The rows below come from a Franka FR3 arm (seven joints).
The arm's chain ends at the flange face. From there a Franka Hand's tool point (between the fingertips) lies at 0.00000 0.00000 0.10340 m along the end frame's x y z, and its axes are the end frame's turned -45 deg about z.
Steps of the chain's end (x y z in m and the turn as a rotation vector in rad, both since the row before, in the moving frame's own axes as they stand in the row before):
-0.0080, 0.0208, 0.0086, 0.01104, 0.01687, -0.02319
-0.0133, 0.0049, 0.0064, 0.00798, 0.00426, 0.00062
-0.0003, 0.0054, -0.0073, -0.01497, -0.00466, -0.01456
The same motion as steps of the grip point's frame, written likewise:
-0.0183, 0.0095, 0.0086, -0.00412, 0.01974, -0.02319
-0.0120, -0.0062, 0.0064, 0.00263, 0.00865, 0.00062
-0.0055, 0.0044, -0.0073, -0.00729, -0.01388, -0.01456

